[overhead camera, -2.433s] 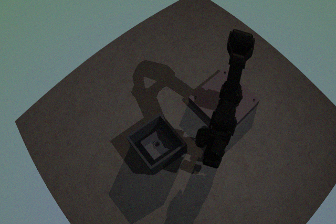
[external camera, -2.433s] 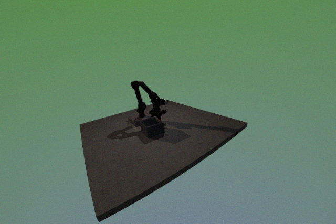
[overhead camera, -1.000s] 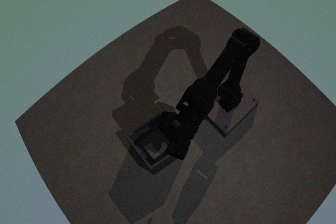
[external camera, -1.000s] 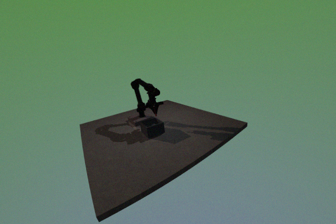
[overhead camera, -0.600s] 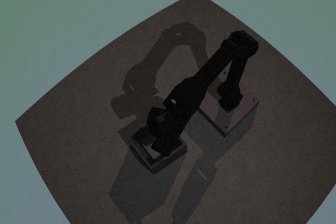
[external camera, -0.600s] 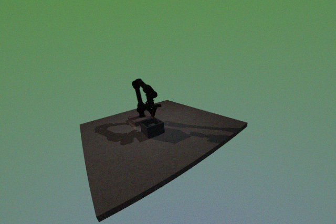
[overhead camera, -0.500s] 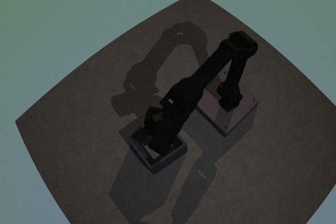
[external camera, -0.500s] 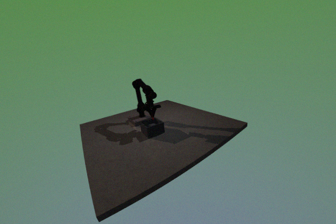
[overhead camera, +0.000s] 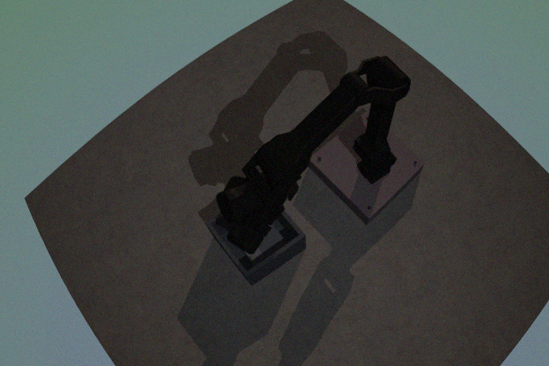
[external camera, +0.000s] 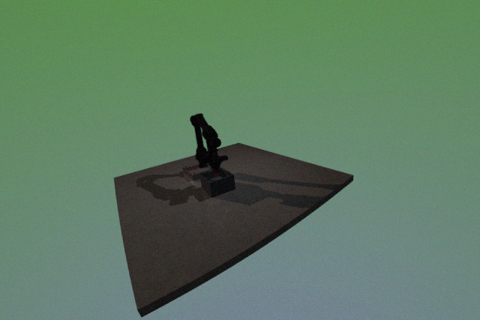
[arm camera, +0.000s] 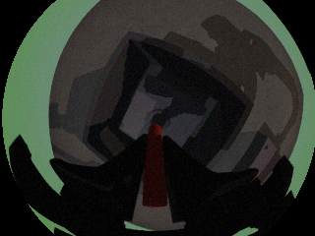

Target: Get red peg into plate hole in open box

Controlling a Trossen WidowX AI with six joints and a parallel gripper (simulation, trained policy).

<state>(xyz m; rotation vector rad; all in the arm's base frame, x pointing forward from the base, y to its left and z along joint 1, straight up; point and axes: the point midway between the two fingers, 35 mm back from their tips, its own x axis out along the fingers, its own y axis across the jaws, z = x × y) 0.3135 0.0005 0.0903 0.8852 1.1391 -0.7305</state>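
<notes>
Right now the red peg is 20 mm above my gripper tip and 10 mm behind it. Round my gripper tip: pale plate: 60 mm below, 10 mm ahead; dark box: 80 mm below, 10 mm ahead.
</notes>
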